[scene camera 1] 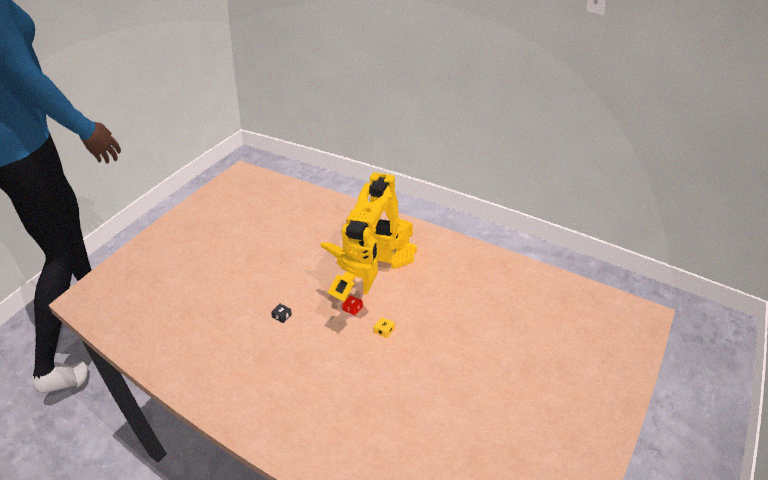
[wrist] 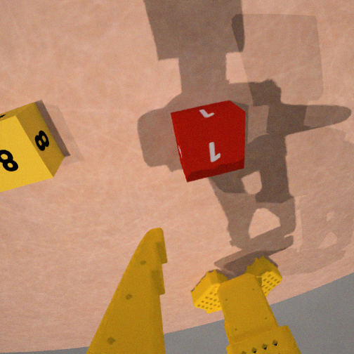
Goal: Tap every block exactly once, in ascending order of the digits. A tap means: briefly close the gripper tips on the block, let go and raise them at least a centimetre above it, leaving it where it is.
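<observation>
The red block [scene camera 1: 352,305] [wrist: 212,142] with a white 1 rests on the table, beyond the jaw tip in the wrist view. The yellow block [scene camera 1: 384,327] [wrist: 30,147] with a black 8 stands apart from it, at the left edge of the wrist view. The black block [scene camera 1: 280,313] lies left of the red one in the scene view; its white digit is too small to read surely. My gripper [scene camera 1: 344,268] is wide open and empty, raised above the table on the base side of the red block. In the wrist view its notched fixed jaw [wrist: 137,300] shows; the moving jaw is out of the picture.
The blocks stand on a wooden table [scene camera 1: 481,367]. The arm's yellow base [scene camera 1: 403,254] [wrist: 250,300] is behind the gripper. Shadows of the arm fall around the red block. A person [scene camera 1: 56,198] stands beyond the table's left edge.
</observation>
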